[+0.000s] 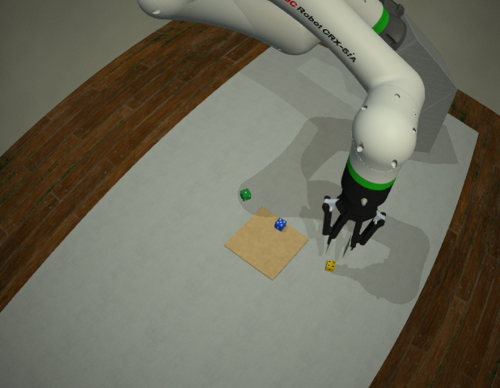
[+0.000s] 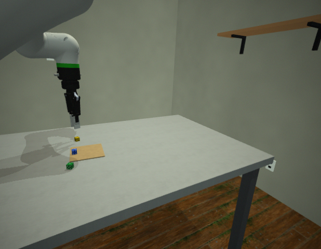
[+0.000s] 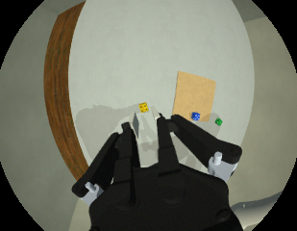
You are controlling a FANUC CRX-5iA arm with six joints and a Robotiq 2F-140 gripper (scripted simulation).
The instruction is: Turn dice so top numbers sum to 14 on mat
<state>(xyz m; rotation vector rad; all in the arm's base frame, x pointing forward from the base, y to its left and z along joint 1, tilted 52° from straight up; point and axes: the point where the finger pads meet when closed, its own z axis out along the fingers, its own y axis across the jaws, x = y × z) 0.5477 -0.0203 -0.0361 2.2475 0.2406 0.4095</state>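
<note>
Right now the yellow die is 10 cm below my hand. Also, from my hand: green die: 12 cm behind, 25 cm to the right, 10 cm below; then tan mat: 1 cm behind, 16 cm to the right, 11 cm below; then blue die: 6 cm behind, 14 cm to the right, 9 cm below.
</note>
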